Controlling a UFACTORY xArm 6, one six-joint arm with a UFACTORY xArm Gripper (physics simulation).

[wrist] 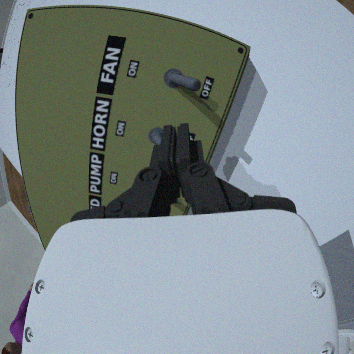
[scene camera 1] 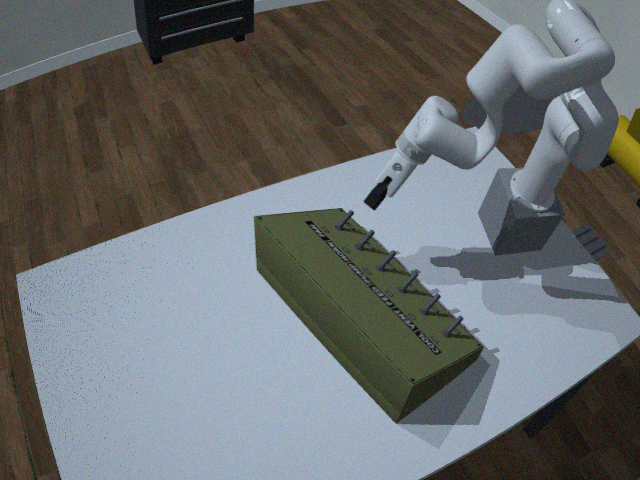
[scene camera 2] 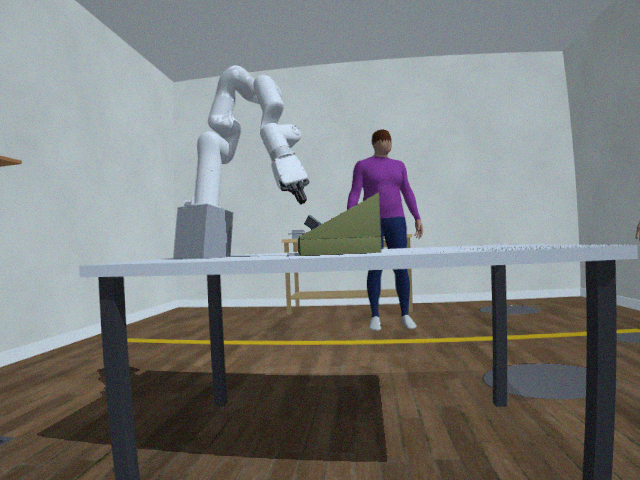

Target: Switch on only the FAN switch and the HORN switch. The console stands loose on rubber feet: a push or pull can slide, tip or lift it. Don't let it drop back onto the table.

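Pixels of known places: gripper, fingertip midpoint: (wrist: 178, 142) (scene camera 1: 370, 204) (scene camera 2: 303, 202); arm's base, link origin: (scene camera 1: 532, 191) (scene camera 2: 205, 209).
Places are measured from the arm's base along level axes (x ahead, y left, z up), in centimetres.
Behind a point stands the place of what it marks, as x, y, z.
Observation:
The green wedge-shaped console (scene camera 1: 330, 289) @(58.6, -3.4, -0.6) (scene camera 2: 351, 229) @(53.0, -27.6, -10.9) (wrist: 60, 100) @(54.3, -15.7, -3.3) sits flat on the table. Its FAN switch (scene camera 1: 344, 220) @(42.2, -21.1, -7.0) (wrist: 182, 80) @(41.3, -21.5, -6.1) leans toward OFF. The HORN switch (scene camera 1: 364, 240) @(41.8, -14.0, -7.1) (wrist: 156, 135) @(42.5, -14.6, -7.7) shows partly in the wrist view, its lever hidden behind the fingers; in scene camera 1 it leans the same way as the FAN switch. The other levers in the row lean that way too. My gripper (scene camera 1: 370, 205) @(38.4, -17.6, -0.9) (scene camera 2: 302, 201) @(38.4, -17.6, -0.9) (wrist: 178, 142) @(38.4, -17.6, -0.9) is shut and empty. It hangs above the low edge of the console near the FAN and HORN end, apart from the levers.
The PUMP switch (scene camera 1: 386, 260) @(41.2, -6.8, -6.9) stands beside HORN, with several further levers along the row. The white table (scene camera 1: 170, 330) @(87.8, -22.4, -18.4) (scene camera 2: 465, 258) @(77.6, -54.0, -19.9) carries the console and the arm's grey base (scene camera 1: 516, 222) @(9.3, 3.6, -2.9) (scene camera 2: 199, 232) @(0.5, -10.2, -9.1). A person (scene camera 2: 383, 186) stands beyond the table.

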